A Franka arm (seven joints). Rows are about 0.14 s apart.
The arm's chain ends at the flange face. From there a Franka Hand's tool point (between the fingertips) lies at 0.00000 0.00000 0.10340 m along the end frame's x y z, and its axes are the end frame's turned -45 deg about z.
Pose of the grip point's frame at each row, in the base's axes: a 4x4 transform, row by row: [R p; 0 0 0 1], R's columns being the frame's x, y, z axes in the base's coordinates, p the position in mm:
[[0.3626 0.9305 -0.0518 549.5], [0.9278 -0.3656 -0.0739 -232.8], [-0.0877 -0.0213 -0.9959 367.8], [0 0 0 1]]
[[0.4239 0.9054 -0.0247 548.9], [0.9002 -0.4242 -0.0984 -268.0], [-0.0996 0.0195 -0.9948 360.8], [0 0 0 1]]
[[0.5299 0.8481 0.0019 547.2], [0.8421 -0.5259 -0.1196 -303.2], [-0.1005 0.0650 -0.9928 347.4], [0 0 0 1]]
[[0.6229 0.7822 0.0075 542.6], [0.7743 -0.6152 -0.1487 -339.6], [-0.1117 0.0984 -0.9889 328.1], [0 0 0 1]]
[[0.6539 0.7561 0.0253 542.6], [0.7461 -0.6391 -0.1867 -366.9], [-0.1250 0.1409 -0.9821 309.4], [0 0 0 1]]
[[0.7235 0.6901 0.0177 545.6], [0.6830 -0.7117 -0.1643 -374.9], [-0.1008 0.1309 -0.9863 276.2], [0 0 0 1]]
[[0.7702 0.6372 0.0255 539.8], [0.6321 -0.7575 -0.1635 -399.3], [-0.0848 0.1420 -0.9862 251.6], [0 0 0 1]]
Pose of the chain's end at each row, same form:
[[0.9144 0.4016 -0.0518 554.9], [0.3975 -0.9146 -0.0739 -225.2], [-0.0771 0.0470 -0.9959 470.8], [0 0 0 1]]
[[0.9400 0.3405 -0.0247 551.5], [0.3366 -0.9365 -0.0984 -257.8], [-0.0566 0.0842 -0.9948 463.7], [0 0 0 1]]
[[0.9744 0.2250 0.0019 547.0], [0.2236 -0.9673 -0.1196 -290.8], [-0.0251 0.1170 -0.9928 450.1], [0 0 0 1]]
[[0.9936 0.1126 0.0075 541.8], [0.1125 -0.9825 -0.1487 -324.2], [-0.0094 0.1486 -0.9889 430.4], [0 0 0 1]]
[[0.9970 0.0723 0.0253 540.0], [0.0757 -0.9795 -0.1867 -347.6], [0.0112 0.1880 -0.9821 410.9], [0 0 0 1]]
[[0.9996 -0.0236 0.0177 543.8], [-0.0203 -0.9862 -0.1643 -357.9], [0.0213 0.1638 -0.9863 378.2], [0 0 0 1]]
[[0.9952 -0.0940 0.0255 537.2], [-0.0887 -0.9826 -0.1635 -382.4], [0.0404 0.1604 -0.9862 353.6], [0 0 0 1]]

